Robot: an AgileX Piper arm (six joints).
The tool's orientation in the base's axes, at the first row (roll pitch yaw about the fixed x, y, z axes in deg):
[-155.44 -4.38 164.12]
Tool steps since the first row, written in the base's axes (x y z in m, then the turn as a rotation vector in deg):
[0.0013 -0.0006 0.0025 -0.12 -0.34 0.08]
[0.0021 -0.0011 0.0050 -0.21 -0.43 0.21]
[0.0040 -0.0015 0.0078 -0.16 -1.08 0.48]
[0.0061 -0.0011 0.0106 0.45 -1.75 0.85]
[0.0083 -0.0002 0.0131 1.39 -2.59 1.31]
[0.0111 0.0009 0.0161 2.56 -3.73 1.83]
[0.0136 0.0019 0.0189 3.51 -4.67 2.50]
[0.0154 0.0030 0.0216 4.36 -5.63 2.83]
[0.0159 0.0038 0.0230 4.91 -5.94 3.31]
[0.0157 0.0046 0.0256 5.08 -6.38 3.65]
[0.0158 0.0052 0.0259 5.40 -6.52 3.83]
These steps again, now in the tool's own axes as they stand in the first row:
[-0.0012 -0.0013 -0.0023 0.03 -0.36 0.08]
[-0.0019 -0.0026 -0.0045 0.10 -0.51 0.01]
[-0.0036 -0.0037 -0.0072 -0.10 -1.19 0.00]
[-0.0053 -0.0040 -0.0103 -0.84 -1.80 -0.19]
[-0.0070 -0.0038 -0.0133 -1.94 -2.53 -0.45]
[-0.0092 -0.0035 -0.0169 -3.33 -3.49 -0.70]
[-0.0111 -0.0032 -0.0203 -4.45 -4.40 -1.12]
[-0.0123 -0.0029 -0.0235 -5.50 -5.20 -1.21]
[-0.0125 -0.0027 -0.0252 -6.08 -5.55 -1.63]
[-0.0118 -0.0031 -0.0278 -6.33 -6.04 -1.80]
[-0.0118 -0.0027 -0.0283 -6.67 -6.17 -1.97]

